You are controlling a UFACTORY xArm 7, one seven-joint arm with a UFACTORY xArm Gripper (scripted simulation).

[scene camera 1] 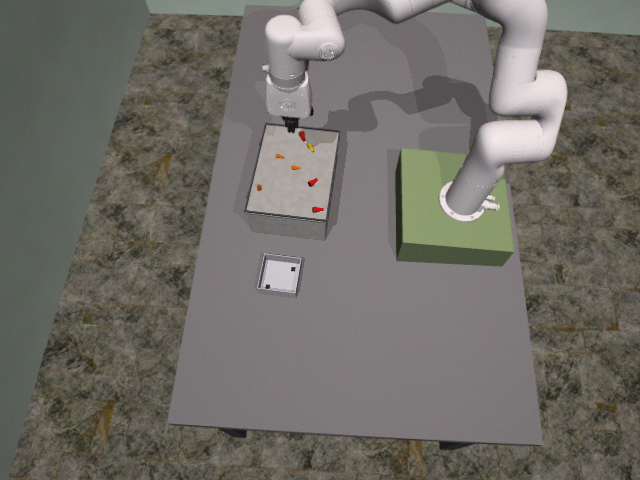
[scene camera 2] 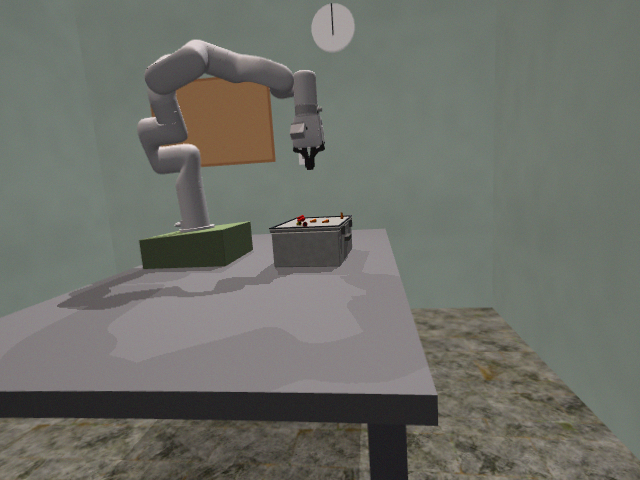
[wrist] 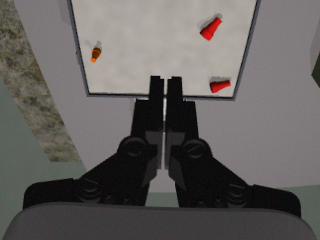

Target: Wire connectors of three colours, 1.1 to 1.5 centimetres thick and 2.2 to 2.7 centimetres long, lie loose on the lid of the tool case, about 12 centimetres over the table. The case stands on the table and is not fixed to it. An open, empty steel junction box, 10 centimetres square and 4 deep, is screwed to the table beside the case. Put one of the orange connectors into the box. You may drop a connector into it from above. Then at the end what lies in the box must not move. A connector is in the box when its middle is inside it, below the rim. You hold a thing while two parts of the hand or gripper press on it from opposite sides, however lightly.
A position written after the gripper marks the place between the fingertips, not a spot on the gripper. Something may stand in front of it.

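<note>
A tool case [scene camera 1: 283, 207] is in sight, and it also appears in scene camera 2 [scene camera 2: 318, 244] and in the wrist view [wrist: 133, 47]. The gripper [scene camera 1: 292, 128] is visible as well, with scene camera 2 [scene camera 2: 310, 169] and the wrist view [wrist: 164, 96] showing it too.
</note>
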